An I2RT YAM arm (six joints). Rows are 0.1 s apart.
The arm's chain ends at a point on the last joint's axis. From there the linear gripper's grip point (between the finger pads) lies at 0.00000 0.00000 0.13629 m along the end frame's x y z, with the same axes.
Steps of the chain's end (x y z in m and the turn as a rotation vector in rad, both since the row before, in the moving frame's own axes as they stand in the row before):
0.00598 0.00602 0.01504 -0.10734 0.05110 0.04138
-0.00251 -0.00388 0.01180 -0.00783 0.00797 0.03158
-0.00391 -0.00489 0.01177 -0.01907 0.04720 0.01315
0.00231 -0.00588 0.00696 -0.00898 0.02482 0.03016
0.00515 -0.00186 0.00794 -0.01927 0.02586 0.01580
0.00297 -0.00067 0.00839 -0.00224 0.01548 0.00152
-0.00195 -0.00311 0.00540 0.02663 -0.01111 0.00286
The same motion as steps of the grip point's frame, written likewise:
0.01262 0.02075 0.01408 -0.10734 0.05110 0.04138
-0.00144 -0.00280 0.01179 -0.00783 0.00797 0.03158
0.00250 -0.00225 0.01159 -0.01907 0.04720 0.01315
0.00567 -0.00461 0.00691 -0.00898 0.02482 0.03016
0.00865 0.00079 0.00787 -0.01927 0.02586 0.01580
0.00508 -0.00036 0.00837 -0.00224 0.01548 0.00152
-0.00346 -0.00674 0.00534 0.02663 -0.01111 0.00286

